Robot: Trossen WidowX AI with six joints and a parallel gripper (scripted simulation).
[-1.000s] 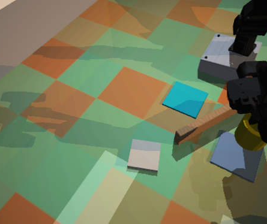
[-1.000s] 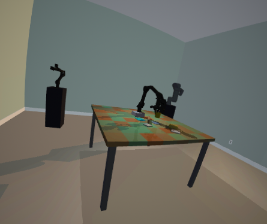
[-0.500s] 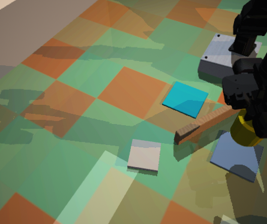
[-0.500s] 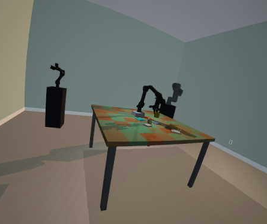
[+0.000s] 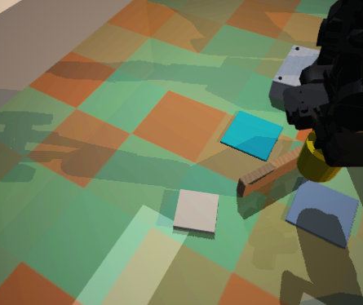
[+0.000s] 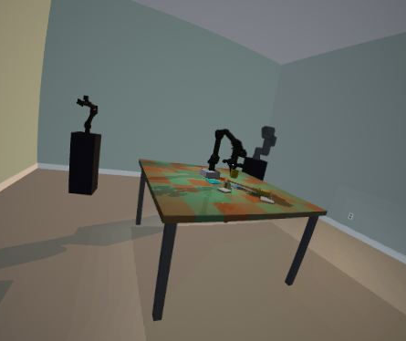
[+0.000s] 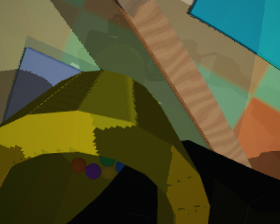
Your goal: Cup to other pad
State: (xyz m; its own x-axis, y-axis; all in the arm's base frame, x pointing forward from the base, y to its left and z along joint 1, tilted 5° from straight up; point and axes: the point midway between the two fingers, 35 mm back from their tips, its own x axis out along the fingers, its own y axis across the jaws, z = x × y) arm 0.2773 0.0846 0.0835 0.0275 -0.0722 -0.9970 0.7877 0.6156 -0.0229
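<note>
Now: the cyan pad 40 mm behind my gripper tip, 130 mm to the right of it and 110 mm below it. Round my gripper tip: grey-blue pad 40 mm ahead, 70 mm to the left, 110 mm below; yellow cup 20 mm ahead, 20 mm to the left; wooden bar 30 mm to the right, 90 mm below.
</note>
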